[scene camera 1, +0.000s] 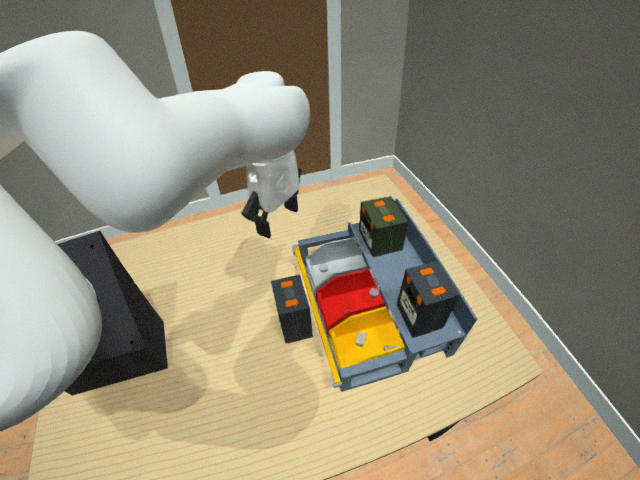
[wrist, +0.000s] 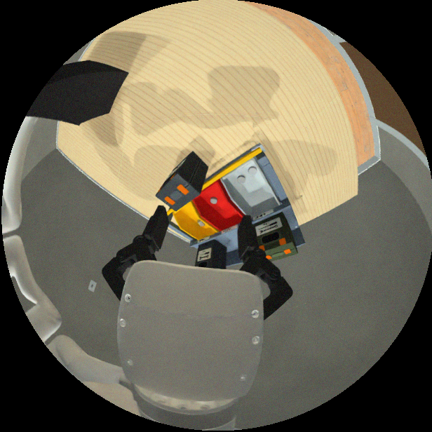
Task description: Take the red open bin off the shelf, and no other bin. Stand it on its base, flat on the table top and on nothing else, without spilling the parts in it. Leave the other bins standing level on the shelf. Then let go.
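Places are measured from the arm's base along level axes (x left, y ahead, z down), in metres.
Pixels of known places: gripper, between the fingertips: (scene camera 1: 278, 222).
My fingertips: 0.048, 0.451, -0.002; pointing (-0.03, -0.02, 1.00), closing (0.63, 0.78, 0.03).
For each thing: its top centre in the pictures, then the offset to it from my fingertips, as dx, dy, dz. Level surfaces: height alone.
- red open bin, centre of its top: (scene camera 1: 357, 289) -0.109, +0.134, +0.159
- grey-blue shelf, height of its surface: dz +0.138
- grey bin, centre of its top: (scene camera 1: 342, 254) +0.002, +0.143, +0.159
- yellow bin, centre of its top: (scene camera 1: 375, 331) -0.221, +0.127, +0.159
- table, height of its surface: dz +0.240
- dark case, centre of its top: (scene camera 1: 289, 292) -0.099, -0.017, +0.109
- green case, centre of its top: (scene camera 1: 384, 211) -0.004, +0.243, +0.043
- black case, centre of its top: (scene camera 1: 432, 281) -0.234, +0.221, +0.018
The red open bin (scene camera 1: 345, 295) (wrist: 223, 209) stands in the lower front row of the grey-blue shelf (scene camera 1: 385, 271) (wrist: 274, 176), between the grey bin (scene camera 1: 338, 256) (wrist: 252, 189) and the yellow bin (scene camera 1: 373, 330) (wrist: 189, 217). A small round part lies in the red bin. The yellow bin and the grey bin also hold small parts. My gripper (scene camera 1: 279, 222) (wrist: 203, 218) is open and empty, above the table (scene camera 1: 248, 431) (wrist: 175, 60). In scene camera 1 it shows to the upper left of the shelf, apart from the bins. A yellow bar runs along the shelf's front edge.
A dark case (scene camera 1: 293, 316) (wrist: 187, 177) with orange clips stands on the table close before the shelf's front bar. A green case (scene camera 1: 385, 229) (wrist: 277, 242) and a black case (scene camera 1: 426, 304) (wrist: 212, 254) stand on the rear tier. A black block (scene camera 1: 116, 315) (wrist: 82, 95) stands beside the arm.
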